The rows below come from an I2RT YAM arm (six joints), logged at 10 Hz.
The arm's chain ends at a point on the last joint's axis. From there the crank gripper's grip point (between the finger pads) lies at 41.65 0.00 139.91 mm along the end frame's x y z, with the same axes.
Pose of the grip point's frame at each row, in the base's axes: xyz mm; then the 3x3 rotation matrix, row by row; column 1 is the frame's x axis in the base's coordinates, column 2 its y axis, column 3 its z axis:
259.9 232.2 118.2; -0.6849 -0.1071 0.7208; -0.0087 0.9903 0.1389; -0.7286 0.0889 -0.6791
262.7 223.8 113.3; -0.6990 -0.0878 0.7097; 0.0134 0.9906 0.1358; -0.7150 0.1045 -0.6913
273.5 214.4 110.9; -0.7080 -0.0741 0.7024; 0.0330 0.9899 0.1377; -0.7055 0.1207 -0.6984
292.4 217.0 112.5; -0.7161 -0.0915 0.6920; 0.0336 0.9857 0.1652; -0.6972 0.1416 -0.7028
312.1 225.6 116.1; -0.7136 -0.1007 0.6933; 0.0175 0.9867 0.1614; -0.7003 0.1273 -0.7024
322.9 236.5 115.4; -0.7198 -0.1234 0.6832; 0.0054 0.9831 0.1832; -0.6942 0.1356 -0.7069
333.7 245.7 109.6; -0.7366 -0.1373 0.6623; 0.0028 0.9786 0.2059; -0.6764 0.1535 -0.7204
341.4 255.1 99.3; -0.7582 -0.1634 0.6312; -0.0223 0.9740 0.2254; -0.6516 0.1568 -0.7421
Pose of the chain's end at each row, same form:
187.6 213.1 243.6; -0.6849 -0.1071 0.7208; -0.0087 0.9903 0.1389; -0.7286 0.0889 -0.6791
192.5 204.2 239.8; -0.6990 -0.0878 0.7097; 0.0134 0.9906 0.1358; -0.7150 0.1045 -0.6913
204.7 193.8 238.0; -0.7080 -0.0741 0.7024; 0.0330 0.9899 0.1377; -0.7055 0.1207 -0.6984
225.4 192.5 239.9; -0.7161 -0.0915 0.6920; 0.0336 0.9857 0.1652; -0.6972 0.1416 -0.7028
244.8 202.3 243.5; -0.7136 -0.1007 0.6933; 0.0175 0.9867 0.1614; -0.7003 0.1273 -0.7024
257.3 210.6 243.2; -0.7198 -0.1234 0.6832; 0.0054 0.9831 0.1832; -0.6942 0.1356 -0.7069
271.7 216.8 238.6; -0.7366 -0.1373 0.6623; 0.0028 0.9786 0.2059; -0.6764 0.1535 -0.7204
284.7 224.5 230.3; -0.7582 -0.1634 0.6312; -0.0223 0.9740 0.2254; -0.6516 0.1568 -0.7421

